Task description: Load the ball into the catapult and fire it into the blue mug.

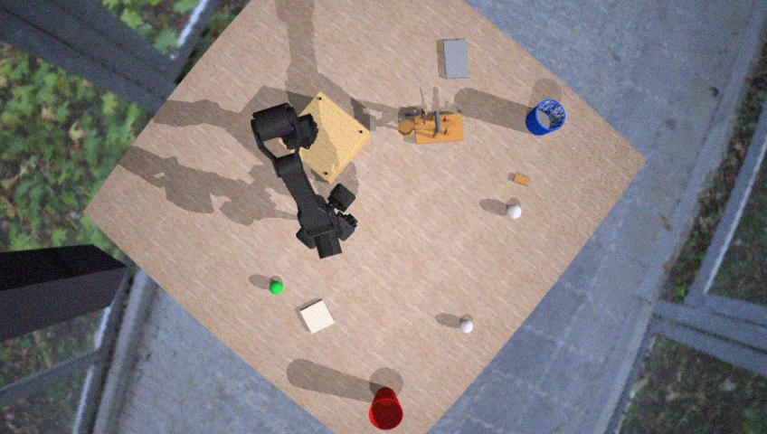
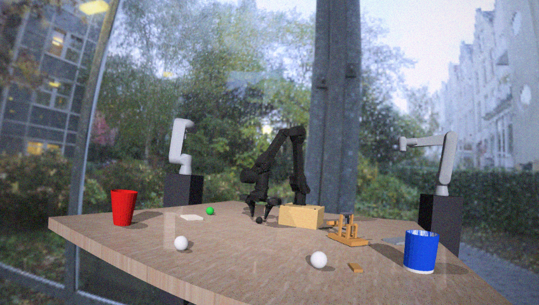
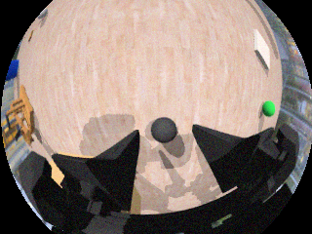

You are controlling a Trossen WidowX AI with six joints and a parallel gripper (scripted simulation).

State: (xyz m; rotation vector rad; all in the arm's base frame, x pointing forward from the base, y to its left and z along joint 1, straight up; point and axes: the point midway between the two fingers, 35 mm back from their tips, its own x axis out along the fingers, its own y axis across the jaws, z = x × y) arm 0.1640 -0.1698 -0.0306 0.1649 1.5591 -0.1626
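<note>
Now: gripper tip 1 cm above the black ball. From my gripper tip the other things lie so: green ball: 4 cm behind, 26 cm to the right, 1 cm below; then red cup: 40 cm ahead, 41 cm to the right, 1 cm above; then beige block: 10 cm ahead, 28 cm to the right, 2 cm below.
</note>
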